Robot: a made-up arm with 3 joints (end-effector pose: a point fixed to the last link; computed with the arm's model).
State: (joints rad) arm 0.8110 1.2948 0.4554
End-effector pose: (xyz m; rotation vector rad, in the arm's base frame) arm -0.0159 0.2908 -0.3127 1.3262 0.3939 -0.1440
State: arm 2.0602 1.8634 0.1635
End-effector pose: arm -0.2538 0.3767 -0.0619 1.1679 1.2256 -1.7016
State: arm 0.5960 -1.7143 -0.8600
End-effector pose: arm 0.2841 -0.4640 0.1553 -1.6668 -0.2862 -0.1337
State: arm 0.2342 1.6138 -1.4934
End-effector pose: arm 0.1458 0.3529 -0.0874 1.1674 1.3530 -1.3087
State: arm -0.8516 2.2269 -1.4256
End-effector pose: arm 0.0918 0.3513 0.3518 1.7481 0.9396 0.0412
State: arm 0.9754 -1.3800 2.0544
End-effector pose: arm 0.0691 -0.4924 -0.1679 0.0547 1.9786 2.1835
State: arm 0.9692 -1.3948 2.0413
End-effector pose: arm 0.0772 -0.4932 -0.1644 0.0216 1.9844 2.1721
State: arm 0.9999 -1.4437 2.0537
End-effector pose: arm 0.0836 -0.4945 -0.1551 0.0234 2.0535 2.1894
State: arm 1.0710 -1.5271 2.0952
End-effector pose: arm 0.0887 -0.4946 -0.1417 0.0694 2.1903 2.2377
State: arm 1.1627 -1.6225 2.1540
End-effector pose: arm 0.0935 -0.4915 -0.1298 -0.1370 -2.1348 -2.0828
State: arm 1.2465 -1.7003 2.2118
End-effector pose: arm 0.0961 -0.4865 -0.1230 -0.2030 -2.0608 -1.9389
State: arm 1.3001 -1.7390 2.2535
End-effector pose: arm 0.0939 -0.4832 -0.1208 -0.2558 -2.0075 -1.8549
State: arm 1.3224 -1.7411 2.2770
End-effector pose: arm 0.0873 -0.4831 -0.1211 -0.2955 -1.9812 -1.8278
